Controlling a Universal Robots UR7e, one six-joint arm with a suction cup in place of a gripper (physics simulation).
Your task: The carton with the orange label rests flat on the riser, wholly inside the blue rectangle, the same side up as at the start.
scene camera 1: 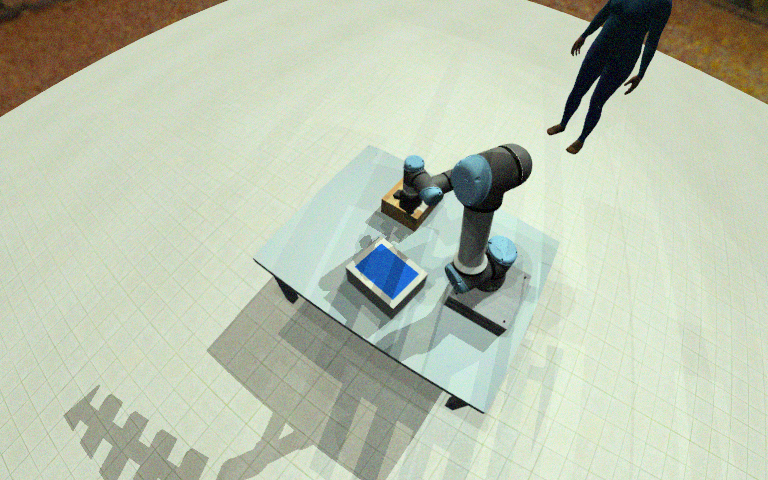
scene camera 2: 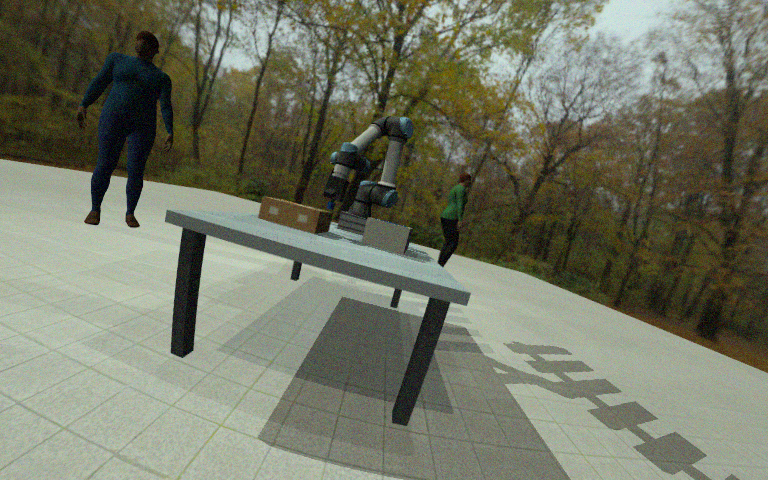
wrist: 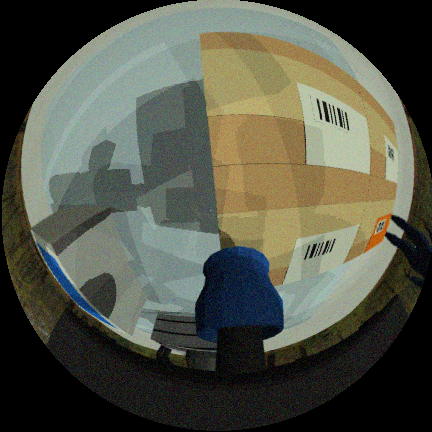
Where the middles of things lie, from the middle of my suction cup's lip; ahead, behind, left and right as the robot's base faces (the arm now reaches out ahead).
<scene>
Right now my suction cup is 110 mm past the grey riser (wrist: 80,245), 290 mm to the right of it and 60 mm above it.
</scene>
